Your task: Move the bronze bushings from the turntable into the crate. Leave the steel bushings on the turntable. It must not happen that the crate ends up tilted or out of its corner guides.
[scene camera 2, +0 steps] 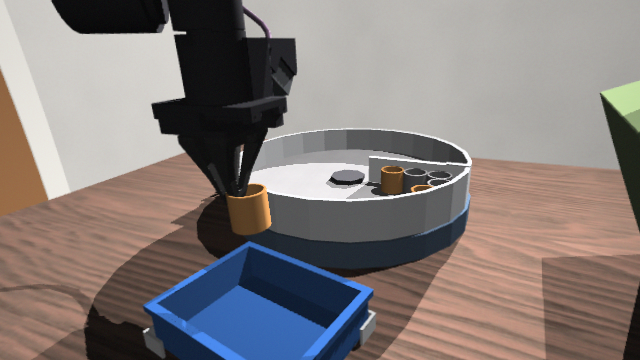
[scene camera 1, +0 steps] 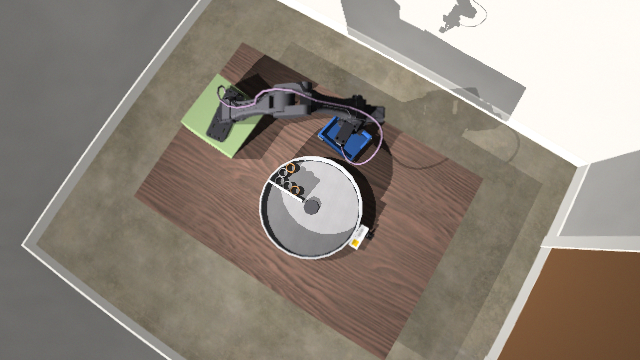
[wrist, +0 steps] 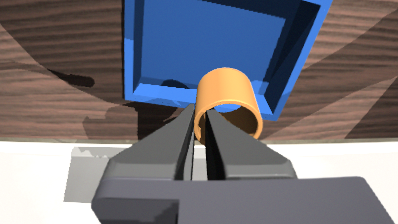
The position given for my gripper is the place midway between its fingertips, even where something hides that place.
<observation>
I see my gripper (scene camera 2: 234,203), a bronze bushing (scene camera 2: 249,215), a blue crate (scene camera 2: 252,296) and a grey turntable (scene camera 1: 327,216).
The blue crate shows as well in the wrist view (wrist: 166,56). My gripper also shows in the wrist view (wrist: 199,112). The grey turntable also shows in scene camera 2 (scene camera 2: 335,174).
</observation>
